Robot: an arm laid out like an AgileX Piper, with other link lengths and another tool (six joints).
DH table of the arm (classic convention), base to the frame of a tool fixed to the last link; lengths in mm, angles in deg. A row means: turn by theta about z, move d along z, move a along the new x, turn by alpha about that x. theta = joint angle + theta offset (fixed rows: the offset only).
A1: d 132.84, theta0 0, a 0, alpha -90
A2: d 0, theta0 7.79, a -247.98, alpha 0
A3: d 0, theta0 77.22, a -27.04, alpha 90
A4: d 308.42, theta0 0, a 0, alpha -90
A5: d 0, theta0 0, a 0, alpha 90
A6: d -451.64, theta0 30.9, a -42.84, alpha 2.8
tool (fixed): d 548.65, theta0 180, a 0, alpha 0
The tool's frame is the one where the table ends.
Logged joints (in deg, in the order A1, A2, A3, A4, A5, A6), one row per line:
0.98, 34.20, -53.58, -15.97, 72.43, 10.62
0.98, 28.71, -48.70, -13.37, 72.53, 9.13
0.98, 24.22, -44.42, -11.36, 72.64, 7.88
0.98, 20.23, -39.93, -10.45, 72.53, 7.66
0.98, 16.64, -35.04, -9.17, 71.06, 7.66
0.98, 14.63, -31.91, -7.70, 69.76, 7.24
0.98, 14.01, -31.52, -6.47, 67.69, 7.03
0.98, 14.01, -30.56, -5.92, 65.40, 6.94
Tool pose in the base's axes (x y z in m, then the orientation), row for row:
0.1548, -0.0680, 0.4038, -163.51, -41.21, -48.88
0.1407, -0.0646, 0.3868, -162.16, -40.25, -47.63
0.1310, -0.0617, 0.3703, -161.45, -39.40, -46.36
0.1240, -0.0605, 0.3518, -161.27, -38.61, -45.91
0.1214, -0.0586, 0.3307, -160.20, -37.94, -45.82
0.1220, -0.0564, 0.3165, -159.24, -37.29, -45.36
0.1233, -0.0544, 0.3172, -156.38, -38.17, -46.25
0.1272, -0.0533, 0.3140, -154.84, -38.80, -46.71
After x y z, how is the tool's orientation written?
As angles about the fixed x, y, z axes (roll, pitch, yaw), in degrees.
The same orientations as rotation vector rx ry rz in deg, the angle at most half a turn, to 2 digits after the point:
153.43, -59.89, 66.15
156.22, -58.48, 66.38
-156.75, 56.54, -65.45
-156.70, 55.95, -64.27
-155.90, 55.13, -63.48
-155.22, 53.88, -62.64
-152.82, 52.58, -64.53
-151.54, 51.77, -65.74

